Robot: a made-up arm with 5 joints.
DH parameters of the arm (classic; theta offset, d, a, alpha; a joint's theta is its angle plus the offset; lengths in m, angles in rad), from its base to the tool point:
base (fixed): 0 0.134 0 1.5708
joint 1: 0 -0.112 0.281 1.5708
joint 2: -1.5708 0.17 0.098 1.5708
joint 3: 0 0.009 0.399 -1.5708
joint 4: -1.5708 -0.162 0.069 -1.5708
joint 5: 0 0.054 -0.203 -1.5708
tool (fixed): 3.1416 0.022 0 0
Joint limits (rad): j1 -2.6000..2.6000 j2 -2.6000..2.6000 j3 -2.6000..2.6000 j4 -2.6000..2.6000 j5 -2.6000..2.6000
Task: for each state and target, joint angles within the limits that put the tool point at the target. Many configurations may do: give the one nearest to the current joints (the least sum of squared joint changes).
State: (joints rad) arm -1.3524 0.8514 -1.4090 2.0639 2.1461
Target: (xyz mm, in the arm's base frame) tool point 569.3 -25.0 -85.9
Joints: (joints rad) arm -1.0098 1.3699 -1.3669 2.2557 2.5556
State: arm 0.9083 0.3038 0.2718 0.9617 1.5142
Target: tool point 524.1 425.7 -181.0
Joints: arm 0.5550 -0.1189 0.9791 1.0265 1.3495
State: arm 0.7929 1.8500 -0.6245 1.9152 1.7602
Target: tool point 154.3 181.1 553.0
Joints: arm 0.9138 1.2018 -1.3252 2.2551 0.9221
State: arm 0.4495 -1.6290 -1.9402 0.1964 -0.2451
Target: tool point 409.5 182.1 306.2
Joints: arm 0.1135 -1.2168 -1.7321 0.9162 0.1178
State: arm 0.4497 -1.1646 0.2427 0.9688 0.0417
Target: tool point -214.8 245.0 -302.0
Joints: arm -0.0250 -1.5593 1.0910 0.2503 -0.1763
